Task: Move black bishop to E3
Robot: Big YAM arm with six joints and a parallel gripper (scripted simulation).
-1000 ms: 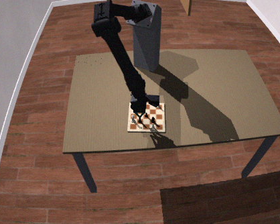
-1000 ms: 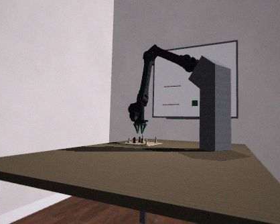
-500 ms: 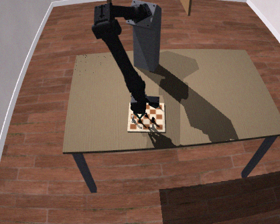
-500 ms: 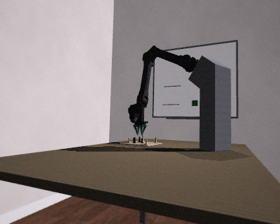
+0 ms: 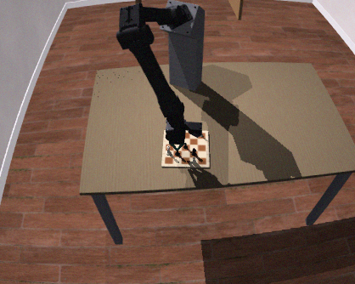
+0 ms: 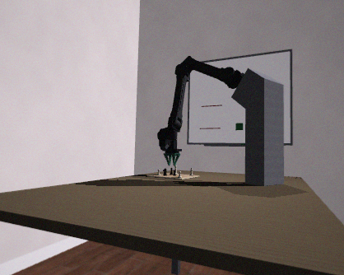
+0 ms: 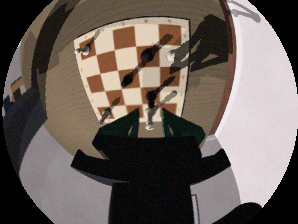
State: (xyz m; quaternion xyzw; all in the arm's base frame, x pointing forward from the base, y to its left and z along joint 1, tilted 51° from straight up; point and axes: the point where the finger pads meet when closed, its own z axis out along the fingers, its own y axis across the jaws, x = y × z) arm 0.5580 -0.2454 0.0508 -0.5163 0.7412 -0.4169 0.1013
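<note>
My gripper is now 40 mm above the black bishop. From my hand the other things lie so: chessboard: 10 mm behind, 50 mm to the left, 60 mm below.
</note>
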